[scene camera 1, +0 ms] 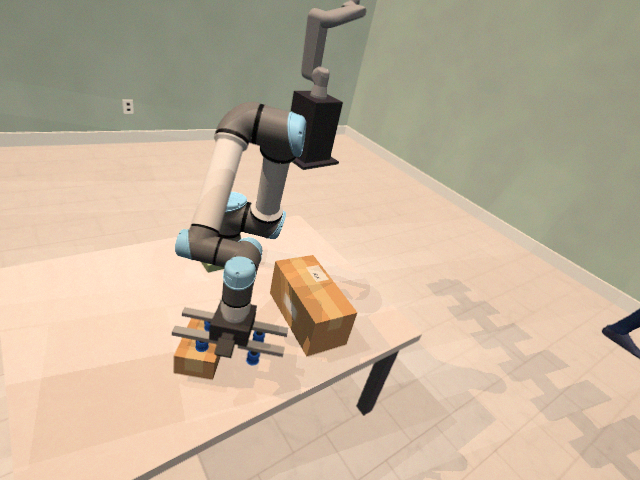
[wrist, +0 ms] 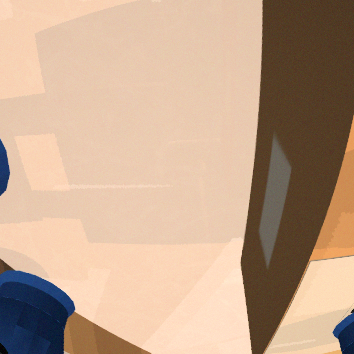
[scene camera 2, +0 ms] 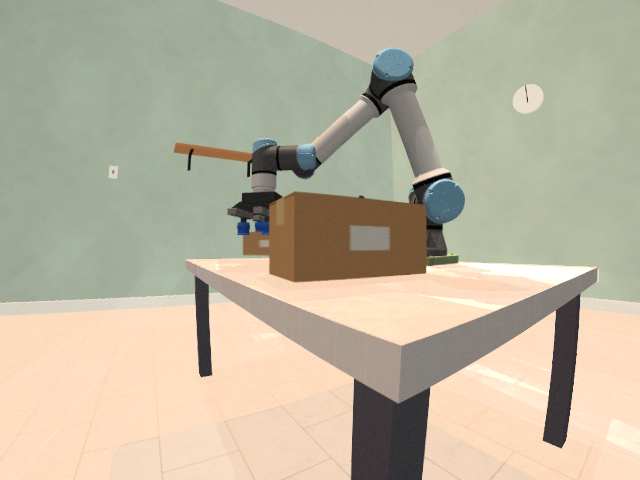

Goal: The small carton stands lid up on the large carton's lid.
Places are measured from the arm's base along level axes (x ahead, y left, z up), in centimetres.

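Pixels of known places: hand, its tool point: (wrist: pixel 207 251) (scene camera 2: pixel 263 235).
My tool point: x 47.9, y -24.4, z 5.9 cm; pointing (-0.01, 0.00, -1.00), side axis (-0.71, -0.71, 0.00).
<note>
Behind a point stands the place of what it marks.
The small brown carton (scene camera 1: pixel 193 362) @(y -35.3, x 47.9, z 5.8 cm) (scene camera 2: pixel 254 244) @(y -28.7, x 48.8, z 3.2 cm) hangs under my suction gripper (scene camera 1: pixel 230 343) @(y -24.4, x 47.9, z 5.9 cm) (scene camera 2: pixel 251 227), a little above the white table (scene camera 1: pixel 103 413) @(y -56.0, x 44.0, z -3.2 cm) (scene camera 2: pixel 413 320) @(y 38.4, x 66.2, z -3.3 cm) near its front edge. Two of the blue cups sit on its lid; the other cups overhang it to the right. The gripper is shut on the small carton. The large brown carton (scene camera 1: pixel 312 305) @(y 1.6, x 51.2, z 11.7 cm) (scene camera 2: pixel 346 237) @(y 14.6, x 50.9, z 4.2 cm) (wrist: pixel 302 105) stands on the table just to the right, lid up with a white label. In the wrist view a blue cup (wrist: pixel 31 309) and a strip of the small carton (wrist: pixel 81 335) @(y 1.4, x 39.8, z -0.8 cm) show at the bottom left.
A dark box on a grey post (scene camera 1: pixel 316 129) stands behind the arm. The arm's base rests on a green plate (scene camera 2: pixel 442 258) @(y 7.9, x 2.2, z -1.2 cm) at the back of the table. The table's front edge (scene camera 1: pixel 289 397) @(y -15.3, x 65.9, z -3.2 cm) runs close to both cartons. A wooden shelf (scene camera 2: pixel 211 150) hangs on the far wall.
</note>
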